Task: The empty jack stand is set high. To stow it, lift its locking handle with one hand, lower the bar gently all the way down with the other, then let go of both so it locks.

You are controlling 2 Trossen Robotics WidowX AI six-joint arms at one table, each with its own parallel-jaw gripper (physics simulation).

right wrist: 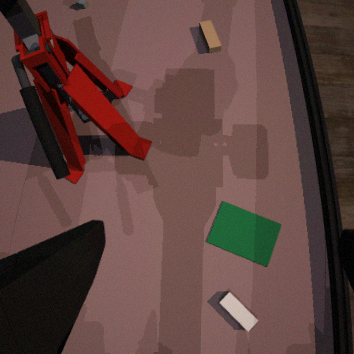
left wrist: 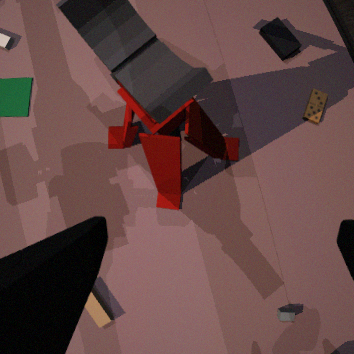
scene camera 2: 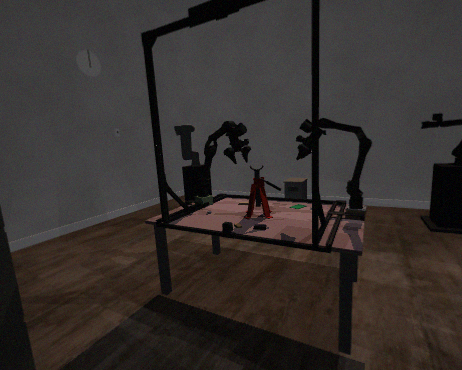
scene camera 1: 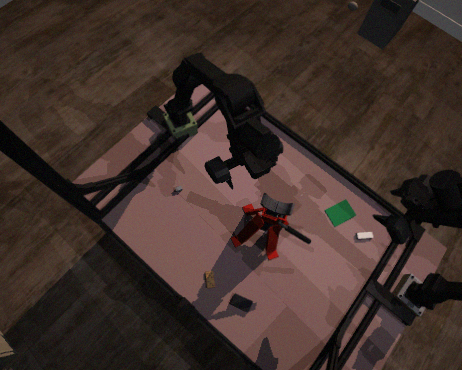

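Note:
The red jack stand [scene camera 1: 273, 241] [scene camera 2: 253, 197] [left wrist: 162, 165] [right wrist: 100, 110] stands upright on the table. Its grey curved saddle [scene camera 1: 276, 204] [scene camera 2: 256, 168] [left wrist: 145, 75] is raised above the red legs on a dark bar [right wrist: 22, 22]. The black locking handle [scene camera 1: 297, 234] [scene camera 2: 273, 185] [right wrist: 42, 132] slopes down and outward. My left gripper [scene camera 1: 244, 179] [scene camera 2: 240, 161] [left wrist: 223, 230] is open and empty, above and to the left of the stand in scene camera 2. My right gripper [scene camera 1: 384, 204] [scene camera 2: 299, 150] [right wrist: 222, 237] is open and empty, up on the right, apart from the handle.
A green card [scene camera 1: 340, 213] [right wrist: 244, 240] and a white block [scene camera 1: 365, 235] [right wrist: 238, 311] lie to the stand's right in scene camera 1. A dark block [scene camera 1: 241, 302], a domino [scene camera 1: 210, 279] and a small grey piece [scene camera 1: 177, 190] lie around it. A tan block [right wrist: 210, 36] also lies there. Black rails edge the table.

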